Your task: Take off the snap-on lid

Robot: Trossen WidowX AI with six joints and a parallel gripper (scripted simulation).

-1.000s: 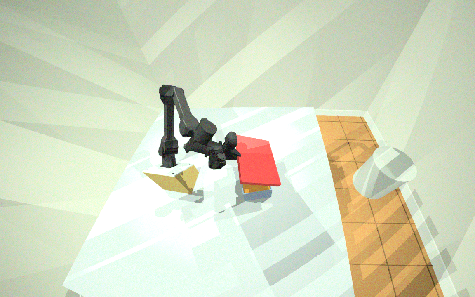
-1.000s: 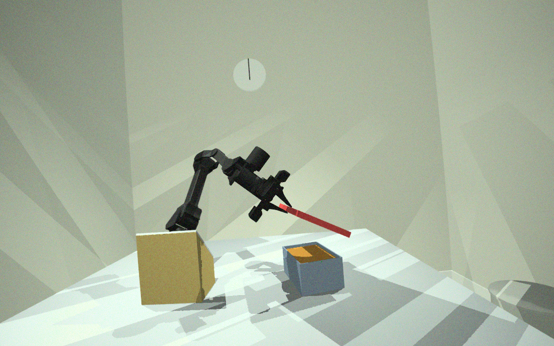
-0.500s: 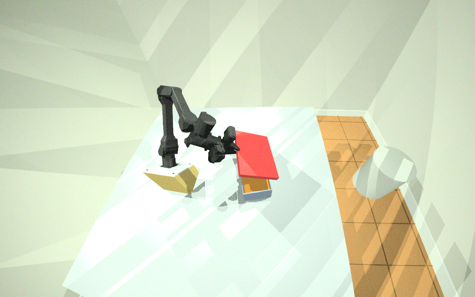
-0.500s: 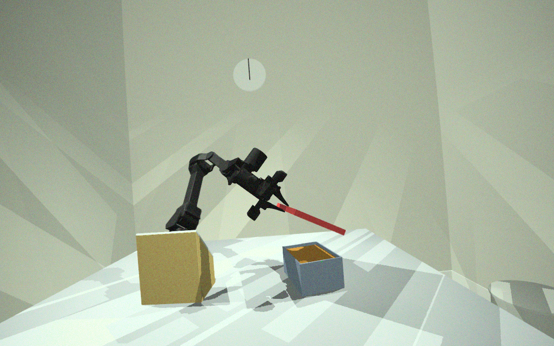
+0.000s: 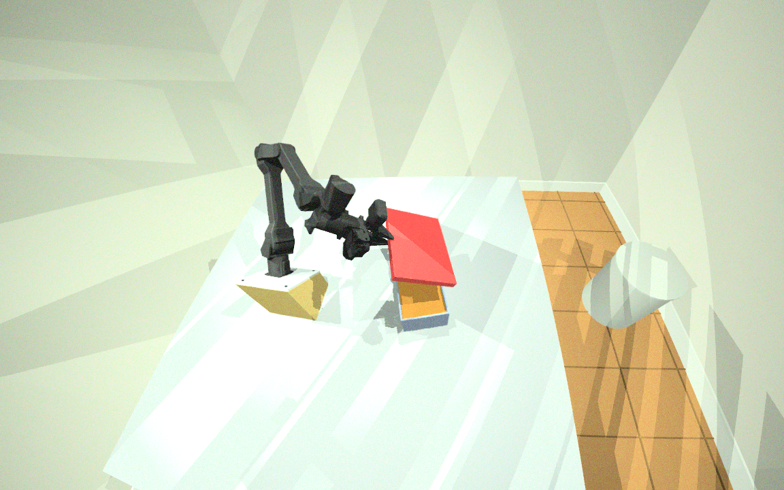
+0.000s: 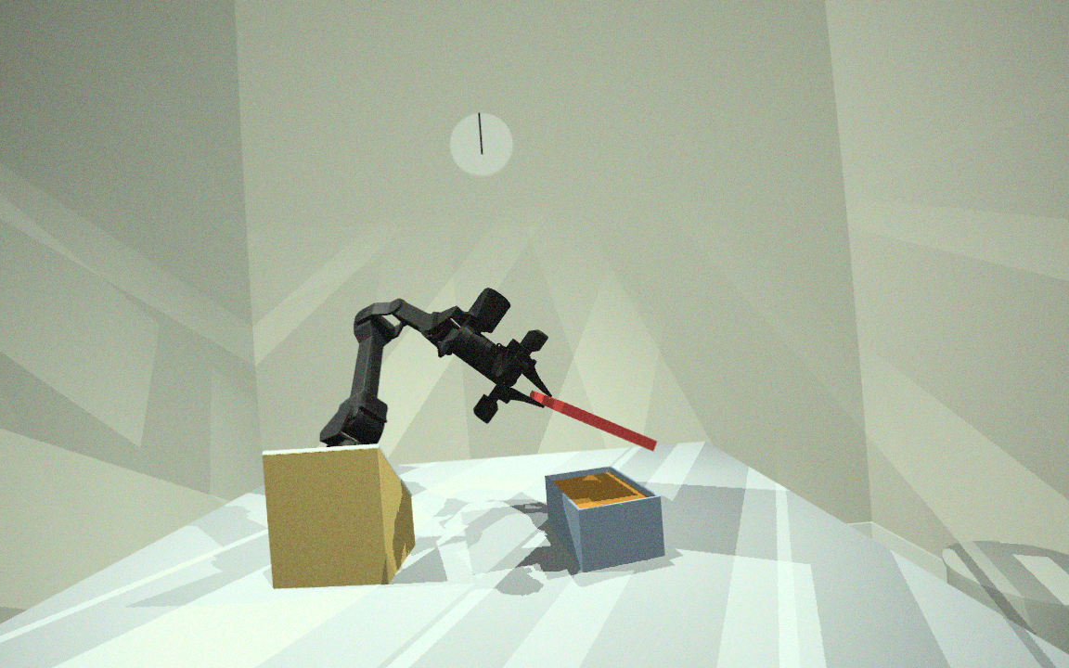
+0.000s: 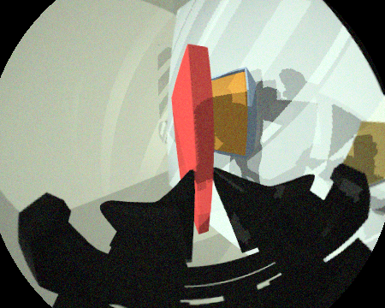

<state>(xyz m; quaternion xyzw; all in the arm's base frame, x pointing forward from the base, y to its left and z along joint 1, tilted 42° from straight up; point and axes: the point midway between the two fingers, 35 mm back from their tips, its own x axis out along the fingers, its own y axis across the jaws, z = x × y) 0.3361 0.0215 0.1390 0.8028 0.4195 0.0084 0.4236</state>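
The red lid lies 7 cm ahead of my gripper tip, 3 cm to the left of it and 3 cm below it. Also, from my gripper tip: storage box: 19 cm below, 8 cm ahead, 4 cm to the right.
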